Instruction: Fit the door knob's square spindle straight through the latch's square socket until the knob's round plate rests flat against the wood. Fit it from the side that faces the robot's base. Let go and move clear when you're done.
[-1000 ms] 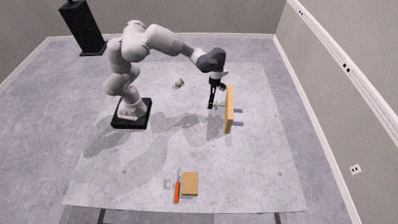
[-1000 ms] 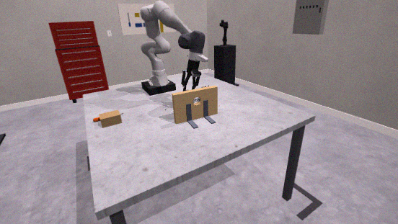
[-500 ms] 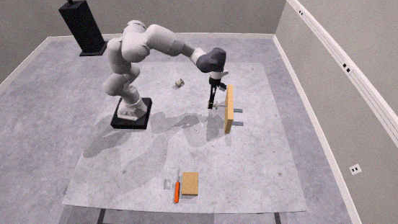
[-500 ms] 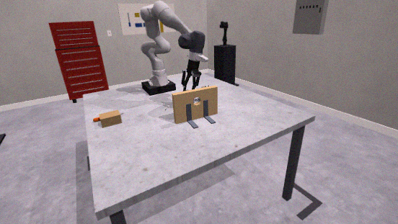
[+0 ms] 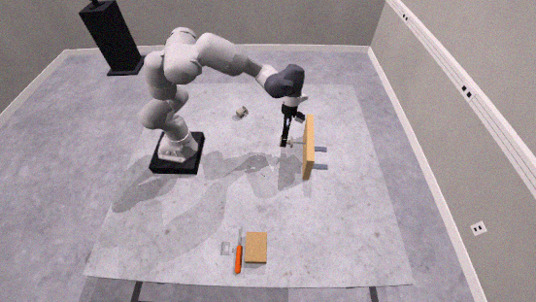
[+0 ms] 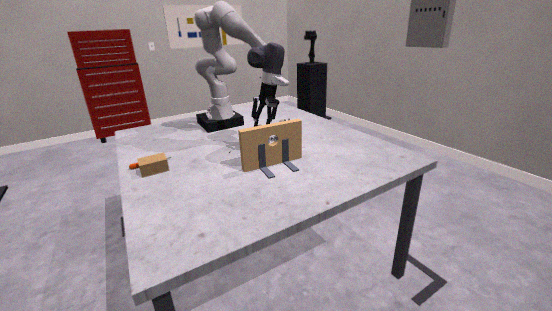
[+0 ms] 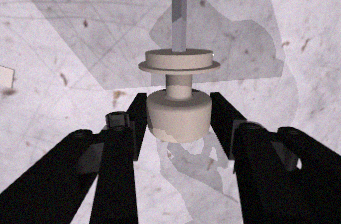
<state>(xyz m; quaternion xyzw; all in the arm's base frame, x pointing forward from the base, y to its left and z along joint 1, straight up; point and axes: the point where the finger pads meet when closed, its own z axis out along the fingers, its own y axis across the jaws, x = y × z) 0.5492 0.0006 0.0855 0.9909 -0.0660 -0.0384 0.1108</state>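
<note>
The latch socket lies 13 cm ahead of my hand, 2 cm to the right of it and 2 cm below it. Round my hand: wooden block (51 cm to the right, 14 cm behind, 12 cm below); then upright wooden panel (13 cm ahead, 4 cm below, 2 cm to the right); then pale chip (20 cm to the left, 15 cm below, 5 cm ahead).
</note>
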